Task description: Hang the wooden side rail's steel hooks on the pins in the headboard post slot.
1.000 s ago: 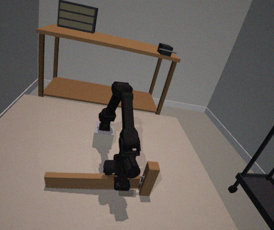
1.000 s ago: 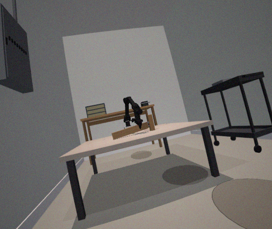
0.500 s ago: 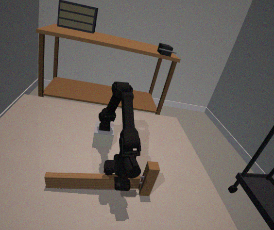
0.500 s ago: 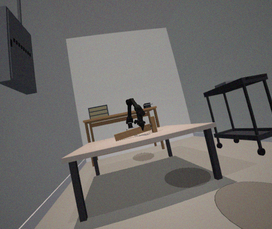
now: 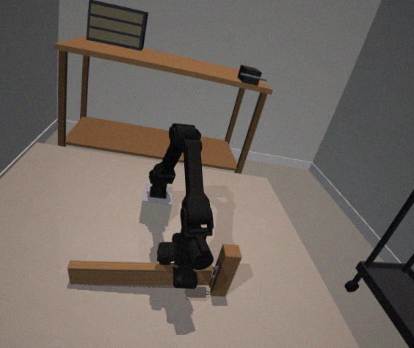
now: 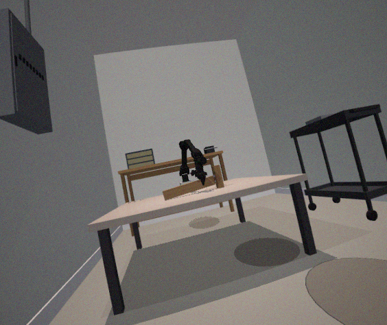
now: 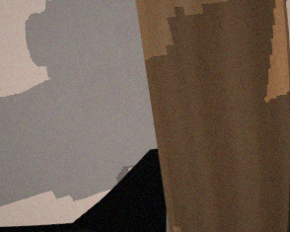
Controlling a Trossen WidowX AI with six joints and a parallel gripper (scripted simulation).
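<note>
Now: the headboard post 130 mm to the left of my gripper tip and 40 mm above it.
</note>
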